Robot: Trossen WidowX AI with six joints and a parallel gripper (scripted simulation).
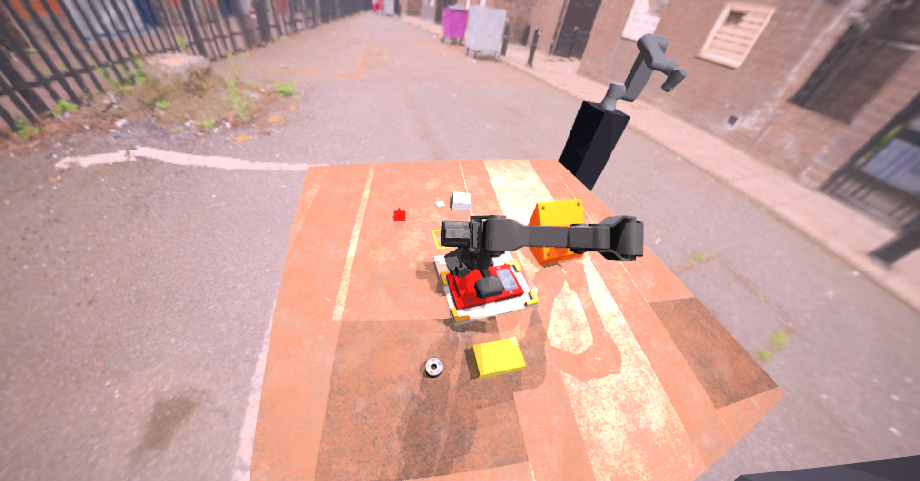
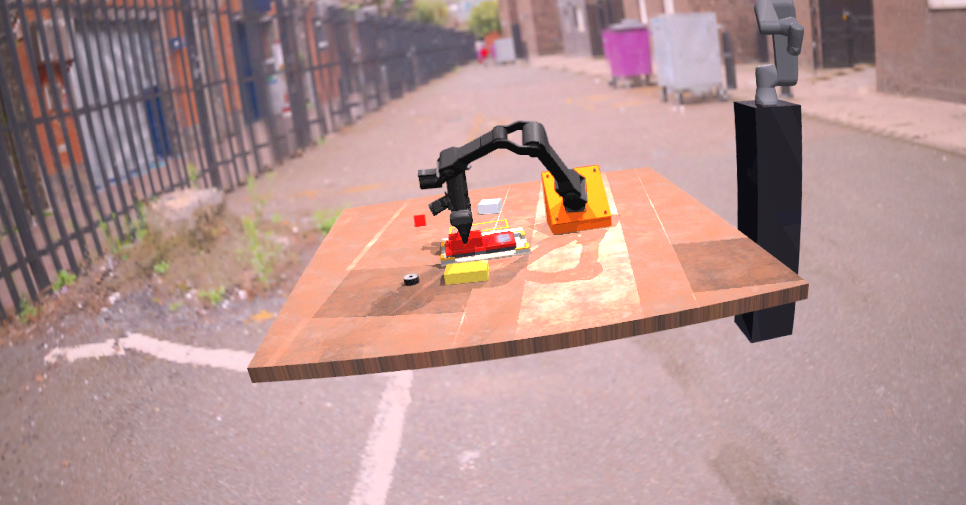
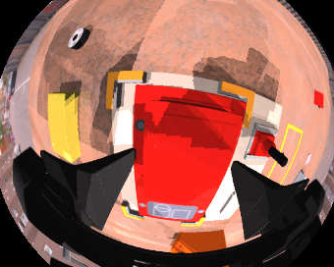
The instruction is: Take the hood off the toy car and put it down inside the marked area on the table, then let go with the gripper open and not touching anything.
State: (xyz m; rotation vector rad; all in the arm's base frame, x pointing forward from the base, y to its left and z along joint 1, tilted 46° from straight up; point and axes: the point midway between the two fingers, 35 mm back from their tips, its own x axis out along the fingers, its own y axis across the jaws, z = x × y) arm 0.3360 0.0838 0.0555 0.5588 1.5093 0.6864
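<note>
My gripper tip is now right at the hood. Round my gripper tip: grey block (39 cm to the right, 7 cm behind, 2 cm below); yellow block (20 cm to the left, 3 cm below, 1 cm behind).
</note>
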